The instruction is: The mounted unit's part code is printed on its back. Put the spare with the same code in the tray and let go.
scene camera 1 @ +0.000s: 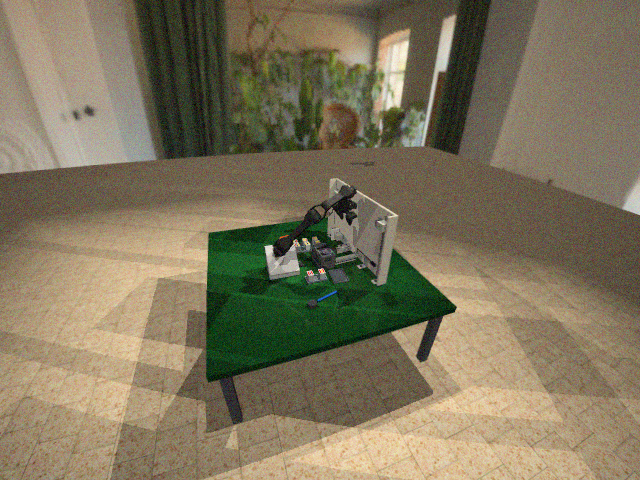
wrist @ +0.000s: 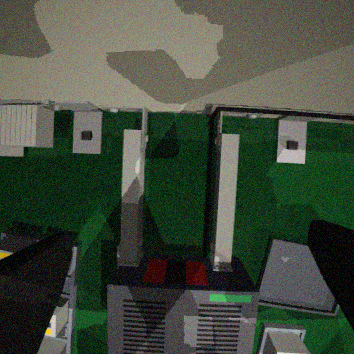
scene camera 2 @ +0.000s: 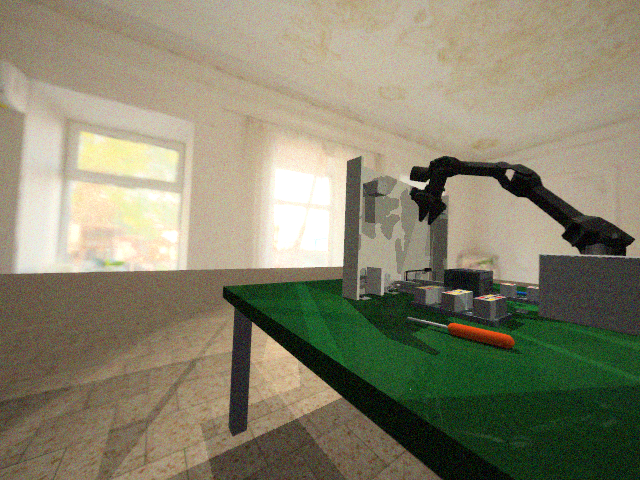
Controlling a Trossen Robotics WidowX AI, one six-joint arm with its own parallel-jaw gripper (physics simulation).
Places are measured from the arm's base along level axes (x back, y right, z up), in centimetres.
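Pixels of known places: gripper, fingertip midpoint: (scene camera 1: pixel 346 222) (wrist: pixel 190 238) (scene camera 2: pixel 424 223); arm's base at its link origin: (scene camera 1: pixel 279 251) (scene camera 2: pixel 602 268).
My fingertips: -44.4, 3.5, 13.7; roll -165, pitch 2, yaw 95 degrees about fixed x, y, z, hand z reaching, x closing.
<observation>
Ahead of a thing's pixels: the offset from my fingertips to its top centre, as dx, dy, dz.
The mounted unit (scene camera 1: pixel 324 254) (scene camera 2: pixel 467 279) (wrist: pixel 182 320) is a grey vented box with a green strip, at the ends of two rails. In the wrist view its dark back shows two red bars (wrist: pixel 155 271) (wrist: pixel 196 271) with a dark stretch between them. The grey tray @[+13.2, +17.8, -26.0] (scene camera 1: pixel 338 275) (wrist: pixel 297 275) lies beside it. Striped spares stand in a larger rack, such as one spare @[+26.5, -24.7, -21.7] (scene camera 2: pixel 490 306), and in a smaller rack, such as another spare @[+23.5, +15.3, -21.7] (scene camera 1: pixel 322 272); most stripes are unreadable now. My gripper (scene camera 1: pixel 352 221) (scene camera 2: pixel 427 220) (wrist: pixel 190 238) is open and empty, high near the upright panel.
The tall pale panel (scene camera 1: pixel 388 248) (scene camera 2: pixel 353 227) stands behind the unit, with two rails (wrist: pixel 132 200) (wrist: pixel 227 200) running from it. An orange-handled screwdriver @[+25.1, -40.8, -24.8] (scene camera 2: pixel 480 334) lies beside the larger rack. A blue-handled tool @[+27.6, +32.2, -25.8] (scene camera 1: pixel 326 296) lies beyond the smaller rack. The arm stands on a pale block (scene camera 1: pixel 282 266) (scene camera 2: pixel 589 289).
</observation>
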